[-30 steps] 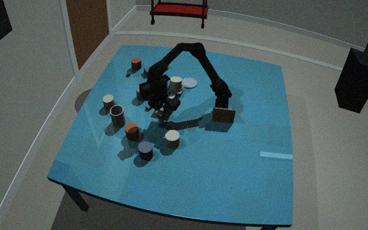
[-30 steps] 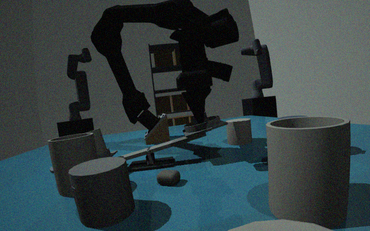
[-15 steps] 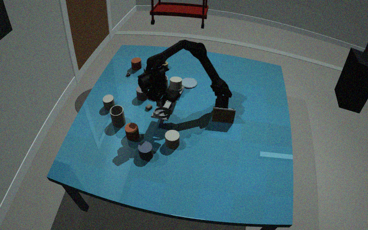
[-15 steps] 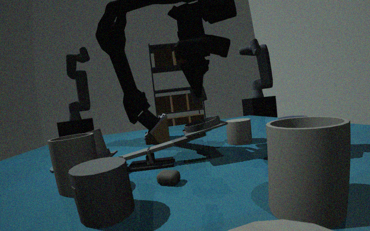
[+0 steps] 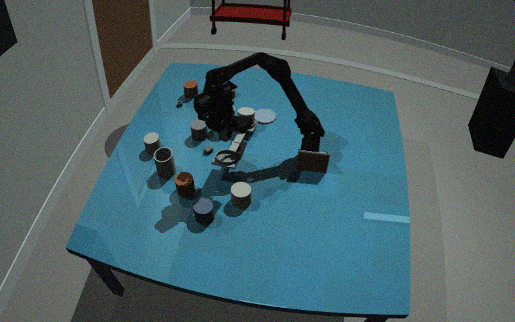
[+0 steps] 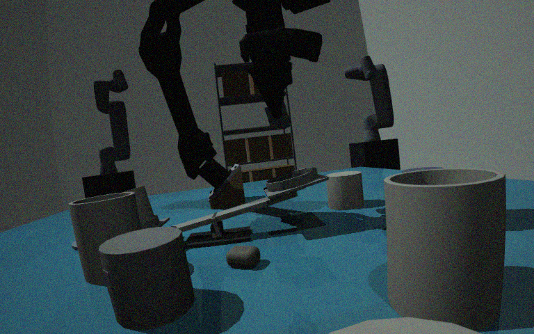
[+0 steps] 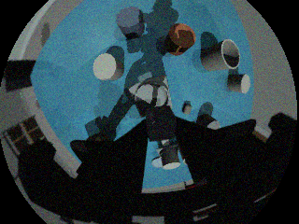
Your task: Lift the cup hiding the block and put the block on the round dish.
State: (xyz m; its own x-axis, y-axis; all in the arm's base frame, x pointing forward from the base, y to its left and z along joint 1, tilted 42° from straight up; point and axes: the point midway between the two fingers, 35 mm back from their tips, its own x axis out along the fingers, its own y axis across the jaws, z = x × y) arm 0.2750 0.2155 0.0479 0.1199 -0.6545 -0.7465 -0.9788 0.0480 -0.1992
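My gripper tip is now 27 cm to the left of the cup and 11 cm above it. Round my gripper tip: pebble (16 cm below, 10 cm ahead, 7 cm to the right); then grey block (1 cm above); then balance beam (13 cm below, 11 cm to the right).
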